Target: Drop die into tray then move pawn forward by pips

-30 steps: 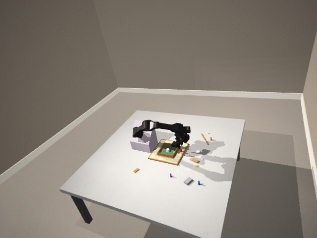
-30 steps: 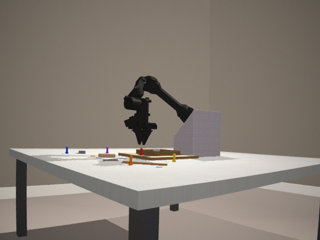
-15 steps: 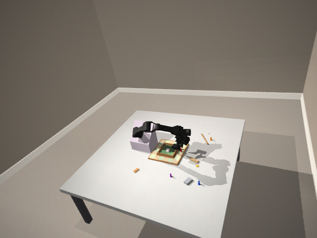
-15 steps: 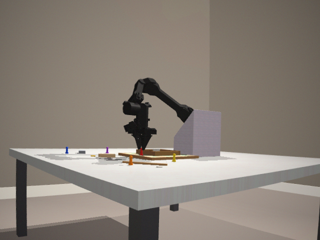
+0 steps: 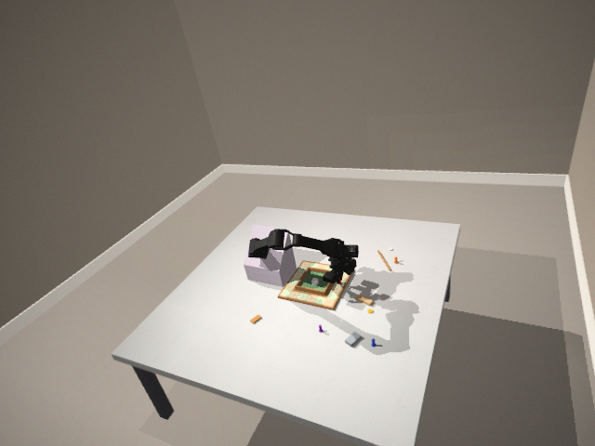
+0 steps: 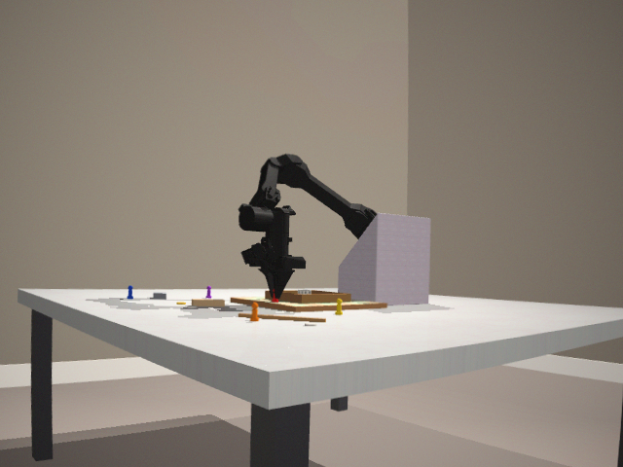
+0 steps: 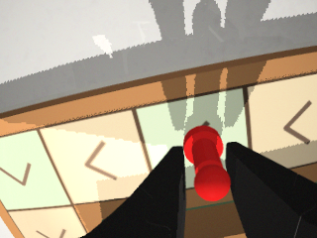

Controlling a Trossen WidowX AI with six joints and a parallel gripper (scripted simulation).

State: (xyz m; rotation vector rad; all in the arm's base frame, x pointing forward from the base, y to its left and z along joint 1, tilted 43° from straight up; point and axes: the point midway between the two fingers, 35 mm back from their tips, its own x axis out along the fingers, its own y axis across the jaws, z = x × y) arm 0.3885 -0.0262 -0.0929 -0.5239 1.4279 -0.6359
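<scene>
The yellow pawn lies 40 mm behind my gripper tip, 200 mm to the left of it and 10 mm below it. The rest, counted from my gripper tip: red pawn 10 mm above; green dice tray 110 mm behind, 30 mm to the right, 10 mm below; white die 110 mm behind, 40 mm to the right.
</scene>
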